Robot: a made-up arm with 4 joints.
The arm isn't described. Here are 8 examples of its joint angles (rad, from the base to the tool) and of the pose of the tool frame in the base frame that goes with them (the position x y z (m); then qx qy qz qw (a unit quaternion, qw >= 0)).
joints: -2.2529 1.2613 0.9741 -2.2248
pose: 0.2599 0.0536 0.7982 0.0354 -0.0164 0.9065 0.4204
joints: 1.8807 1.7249 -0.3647 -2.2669
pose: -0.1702 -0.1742 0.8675 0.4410 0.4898 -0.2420 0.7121
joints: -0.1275 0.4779 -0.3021 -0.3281
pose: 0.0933 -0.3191 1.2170 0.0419 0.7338 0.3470 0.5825
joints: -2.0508 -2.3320 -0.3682 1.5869
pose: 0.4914 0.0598 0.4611 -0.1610 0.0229 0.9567 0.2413
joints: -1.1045 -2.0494 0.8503 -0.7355
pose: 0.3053 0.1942 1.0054 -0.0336 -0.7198 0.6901 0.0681
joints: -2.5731 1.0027 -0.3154 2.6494
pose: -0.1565 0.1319 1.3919 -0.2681 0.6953 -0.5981 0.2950
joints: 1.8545 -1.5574 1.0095 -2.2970
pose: 0.2112 -0.2354 1.0948 -0.6361 -0.4736 -0.0284 0.6085
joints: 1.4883 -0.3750 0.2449 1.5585
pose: 0.0353 0.1090 1.4067 0.8713 0.4788 0.0091 0.1074
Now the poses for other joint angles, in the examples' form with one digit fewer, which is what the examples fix.
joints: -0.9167 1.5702 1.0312 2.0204
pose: 0.479 -0.214 1.054 -0.297 -0.559 0.109 0.766
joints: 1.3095 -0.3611 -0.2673 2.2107
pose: 0.236 0.006 1.537 -0.870 -0.413 0.142 0.228
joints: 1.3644 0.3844 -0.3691 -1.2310
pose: -0.002 -0.180 1.169 0.149 0.595 -0.146 0.776
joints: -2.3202 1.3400 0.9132 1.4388
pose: 0.367 0.012 1.298 0.298 -0.897 0.149 0.290
